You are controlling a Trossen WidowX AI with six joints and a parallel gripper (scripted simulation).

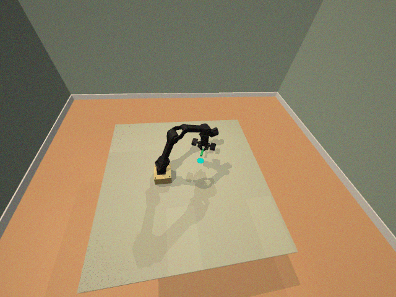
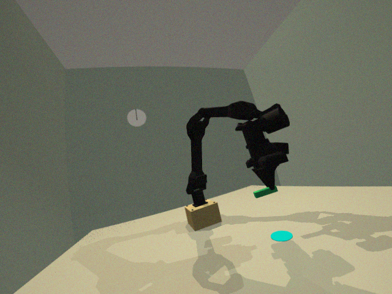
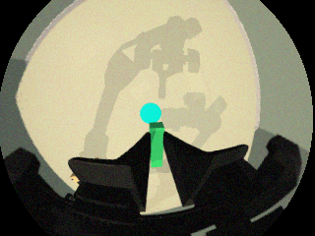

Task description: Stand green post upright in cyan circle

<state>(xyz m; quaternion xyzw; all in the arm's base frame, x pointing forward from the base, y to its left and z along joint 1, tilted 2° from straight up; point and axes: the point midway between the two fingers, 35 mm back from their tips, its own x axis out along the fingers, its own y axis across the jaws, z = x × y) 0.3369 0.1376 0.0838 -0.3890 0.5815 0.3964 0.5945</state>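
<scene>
The cyan circle lies 140 mm below my gripper tip and 10 mm behind it. Also, from my gripper tip: green post: 20 mm to the right, 10 mm behind.
</scene>
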